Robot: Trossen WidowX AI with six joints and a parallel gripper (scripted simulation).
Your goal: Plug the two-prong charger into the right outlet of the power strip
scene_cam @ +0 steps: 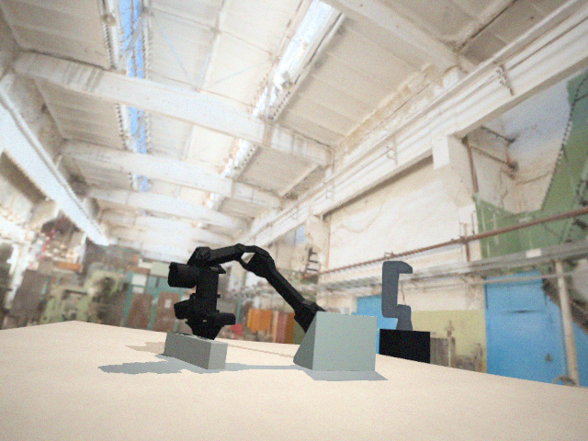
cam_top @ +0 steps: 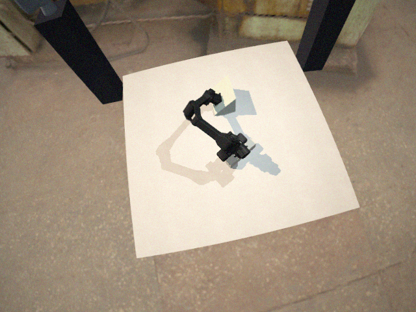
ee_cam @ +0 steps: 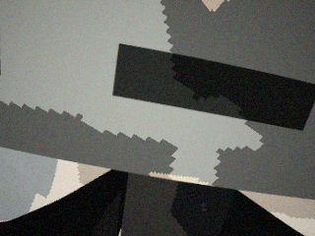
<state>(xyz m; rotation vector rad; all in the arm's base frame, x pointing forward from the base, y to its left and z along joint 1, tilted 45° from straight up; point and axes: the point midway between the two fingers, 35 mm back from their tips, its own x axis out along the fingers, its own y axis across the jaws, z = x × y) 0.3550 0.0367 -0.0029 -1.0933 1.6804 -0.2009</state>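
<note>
Right now my gripper tip is 10 mm short of the black two-prong charger, 10 mm to the right of it and 10 mm below it.
</note>
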